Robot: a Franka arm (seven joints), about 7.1 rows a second.
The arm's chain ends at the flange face. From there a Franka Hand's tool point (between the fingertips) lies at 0.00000 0.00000 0.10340 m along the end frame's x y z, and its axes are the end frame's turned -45 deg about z.
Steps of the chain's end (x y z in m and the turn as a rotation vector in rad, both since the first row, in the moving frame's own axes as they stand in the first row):
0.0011 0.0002 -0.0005 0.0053 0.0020 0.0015
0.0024 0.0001 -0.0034 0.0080 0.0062 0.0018
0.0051 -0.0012 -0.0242 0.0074 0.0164 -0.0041
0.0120 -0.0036 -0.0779 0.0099 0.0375 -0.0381
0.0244 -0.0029 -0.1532 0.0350 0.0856 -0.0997
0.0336 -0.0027 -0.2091 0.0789 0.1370 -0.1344
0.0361 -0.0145 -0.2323 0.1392 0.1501 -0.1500
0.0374 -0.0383 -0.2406 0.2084 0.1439 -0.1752
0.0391 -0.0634 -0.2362 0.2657 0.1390 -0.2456
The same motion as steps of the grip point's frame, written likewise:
0.0012 0.0007 -0.0005 0.0023 0.0052 0.0015
0.0027 0.0016 -0.0034 0.0013 0.0100 0.0018
0.0062 0.0034 -0.0242 -0.0064 0.0168 -0.0041
0.0145 0.0079 -0.0780 -0.0195 0.0335 -0.0381
0.0283 0.0185 -0.1536 -0.0358 0.0853 -0.0997
0.0416 0.0250 -0.2104 -0.0411 0.1527 -0.1344
0.0568 0.0145 -0.2345 -0.0077 0.2046 -0.1500
0.0785 -0.0075 -0.2439 0.0456 0.2491 -0.1752
0.1002 -0.0298 -0.2408 0.0896 0.2862 -0.2456

